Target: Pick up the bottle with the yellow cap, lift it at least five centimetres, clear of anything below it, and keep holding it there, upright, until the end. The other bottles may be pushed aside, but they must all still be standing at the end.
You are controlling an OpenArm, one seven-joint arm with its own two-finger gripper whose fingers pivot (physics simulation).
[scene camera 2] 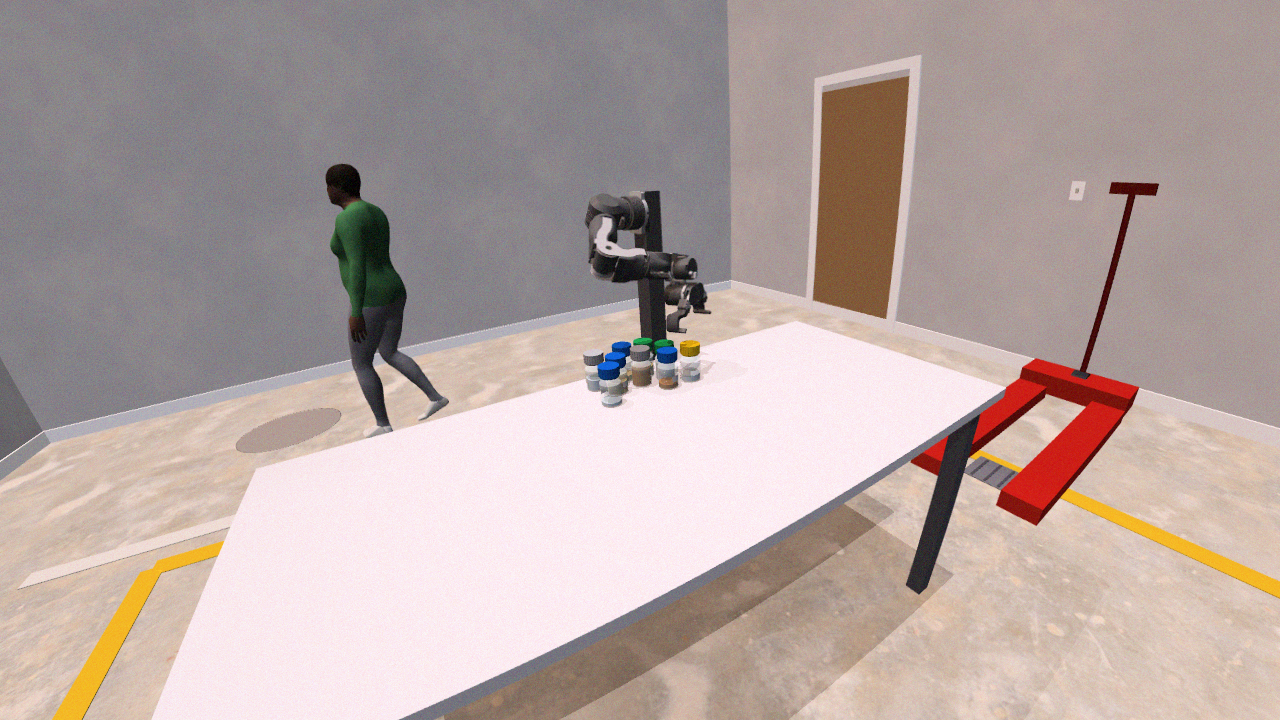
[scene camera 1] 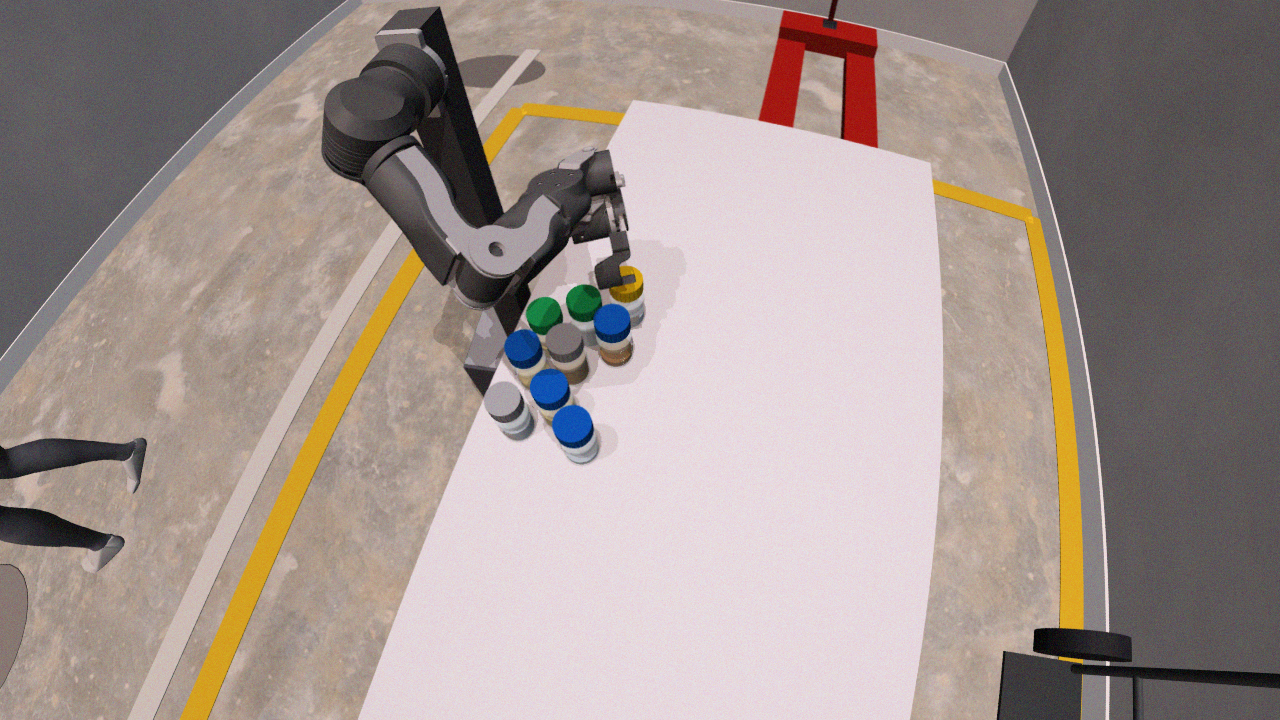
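Note:
The bottle with the yellow cap (scene camera 1: 628, 306) (scene camera 2: 690, 365) stands upright on the white table, at the end of the bottle group nearest the gripper. My gripper (scene camera 1: 624, 254) (scene camera 2: 692, 321) is open and empty, above the table. In scene camera 2 its fingertips are above the yellow cap, with a gap between; in scene camera 1 one finger covers part of the cap. A blue-capped bottle (scene camera 1: 614, 338) (scene camera 2: 666, 369) and a green-capped bottle (scene camera 1: 583, 303) (scene camera 2: 663, 345) stand close beside the yellow-capped one.
Several other bottles stand upright in the group: another green-capped one (scene camera 1: 544, 314), a brown-grey-capped one (scene camera 1: 565, 343), a light-grey-capped one (scene camera 1: 503, 402) near the table edge, and more blue-capped ones, one of them (scene camera 1: 573, 427) at the front. The white table (scene camera 1: 760, 402) (scene camera 2: 537, 501) extends beyond them.

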